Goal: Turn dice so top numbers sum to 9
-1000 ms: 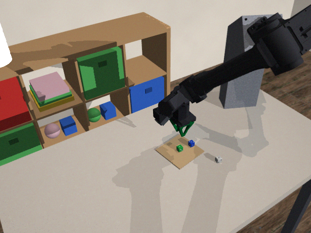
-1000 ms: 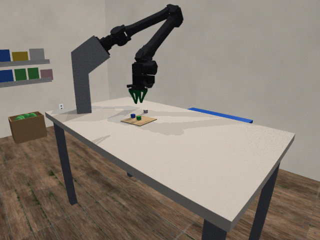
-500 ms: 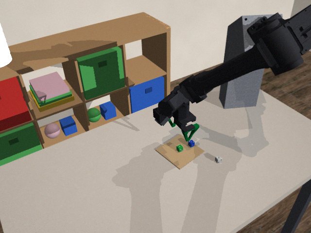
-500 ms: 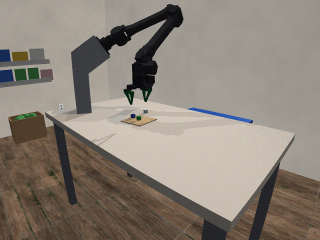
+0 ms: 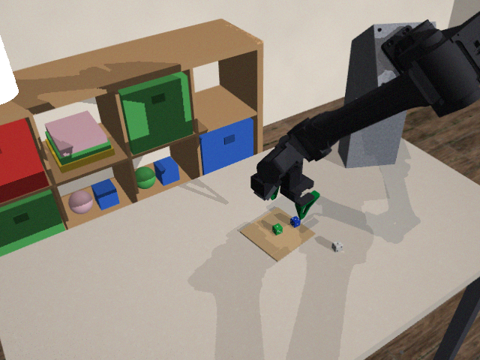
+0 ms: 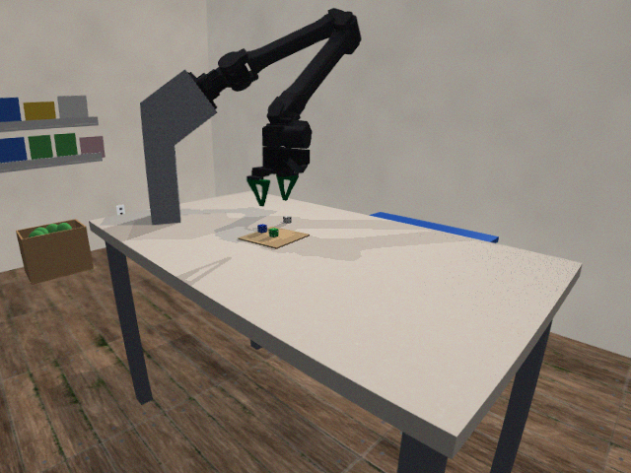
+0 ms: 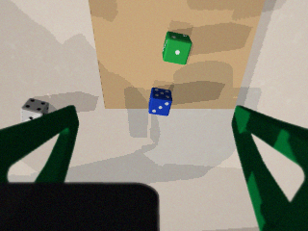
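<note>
Now: the white die 110 mm to the left of my hand, 90 mm below it and 90 mm behind it. From my hand the other things lie so: tan mat: 100 mm below, 20 mm ahead, 10 mm to the right; green die: 90 mm below, 20 mm to the right, 20 mm ahead; blue die: 90 mm below, 40 mm behind, 20 mm to the right.
</note>
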